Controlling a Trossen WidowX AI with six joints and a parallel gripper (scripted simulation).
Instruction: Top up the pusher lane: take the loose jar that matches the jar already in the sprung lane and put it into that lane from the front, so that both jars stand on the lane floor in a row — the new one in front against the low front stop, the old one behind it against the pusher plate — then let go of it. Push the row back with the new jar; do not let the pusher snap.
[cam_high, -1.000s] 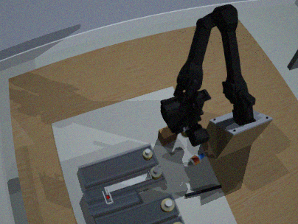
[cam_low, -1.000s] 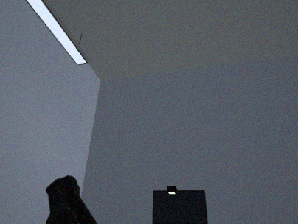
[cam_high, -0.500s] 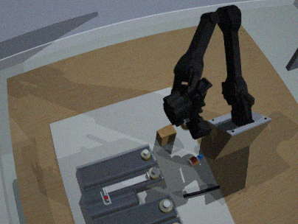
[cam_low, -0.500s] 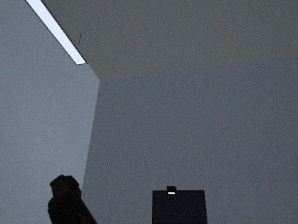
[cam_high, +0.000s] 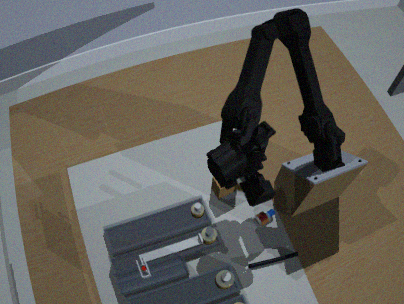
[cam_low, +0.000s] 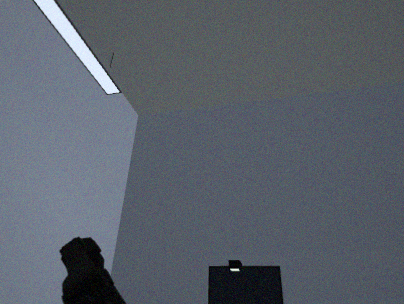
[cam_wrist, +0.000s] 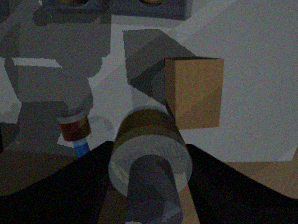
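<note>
The grey lane rack lies 25 cm ahead of my gripper tip, 14 cm to the left of it and 10 cm below it. Also, from my gripper tip: red mark (28 cm ahead, 16 cm to the left, 5 cm below); white pusher plate (21 cm ahead, 14 cm to the left, 7 cm below); black rod (20 cm to the left, 11 cm below, 5 cm behind).
</note>
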